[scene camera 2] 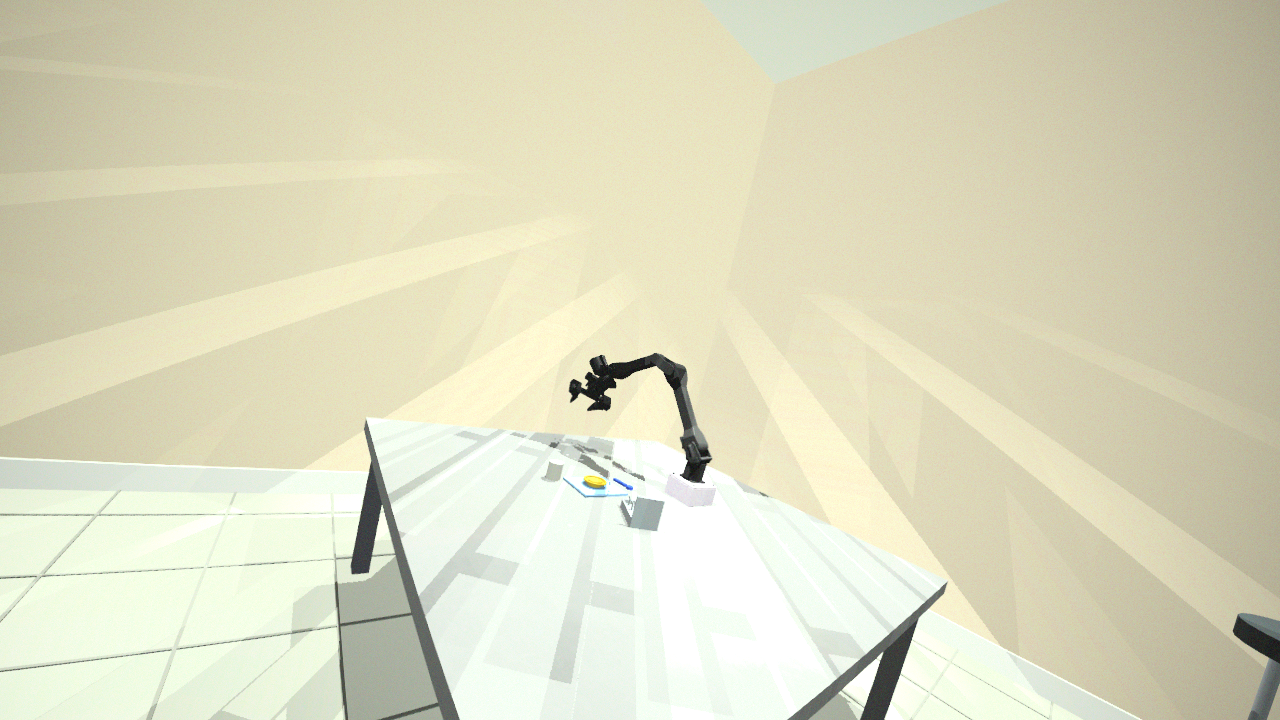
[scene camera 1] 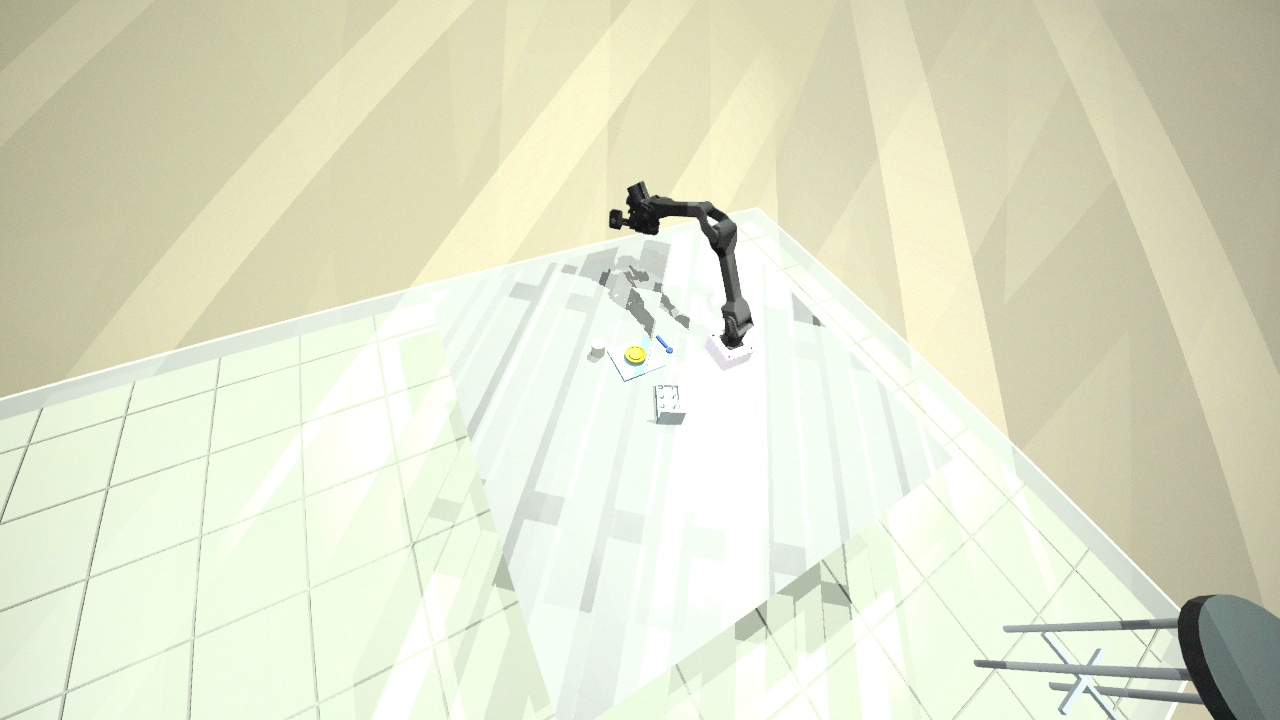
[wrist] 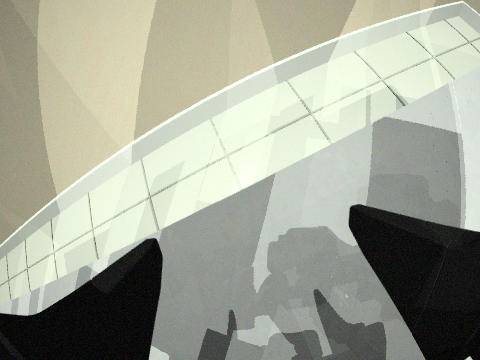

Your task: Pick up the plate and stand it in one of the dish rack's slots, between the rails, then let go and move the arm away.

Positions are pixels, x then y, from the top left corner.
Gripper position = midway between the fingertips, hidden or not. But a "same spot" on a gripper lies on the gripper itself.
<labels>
my gripper: scene camera 2; scene camera 1 625,228; wrist
grey dish rack: scene camera 2; scene camera 1; not seen in the wrist view (out of frame)
same spot on grey dish rack: [scene camera 2: 645,513] = [scene camera 1: 669,418]
same spot on my gripper: [scene camera 2: 596,405] = [wrist: 440,339]
</labels>
